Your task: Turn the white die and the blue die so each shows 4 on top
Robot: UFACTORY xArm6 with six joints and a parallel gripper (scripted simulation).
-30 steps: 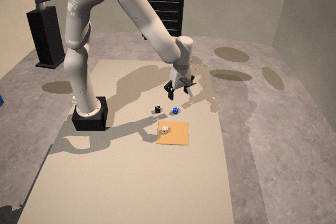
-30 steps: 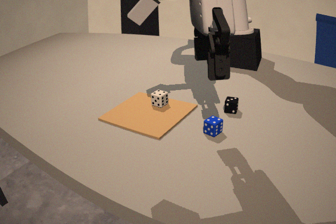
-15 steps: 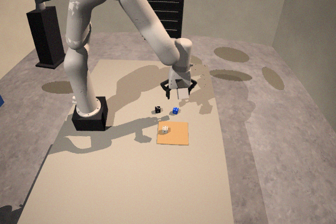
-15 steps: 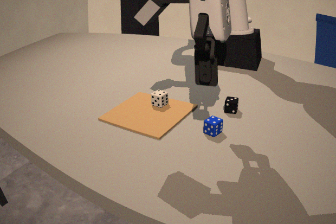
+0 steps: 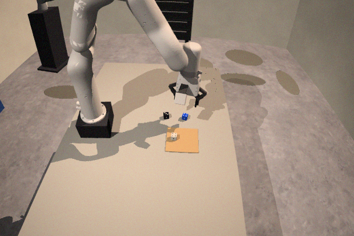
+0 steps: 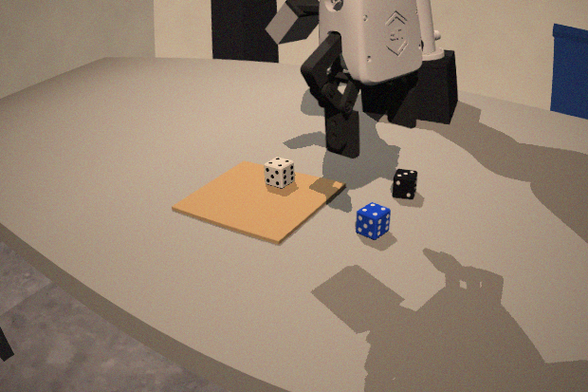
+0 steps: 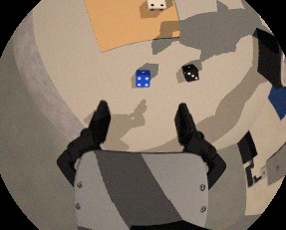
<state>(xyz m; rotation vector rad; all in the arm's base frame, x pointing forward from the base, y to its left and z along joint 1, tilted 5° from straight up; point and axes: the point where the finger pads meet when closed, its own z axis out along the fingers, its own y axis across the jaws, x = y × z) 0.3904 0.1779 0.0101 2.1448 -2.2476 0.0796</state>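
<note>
Right now my hand is 90 mm above the blue die. Also, from my hand: white die (140 mm to the right, 90 mm below, 20 mm behind); orange mat (140 mm to the right, 100 mm below, 20 mm ahead); black die (90 mm below, 90 mm behind, 10 mm to the right).
</note>
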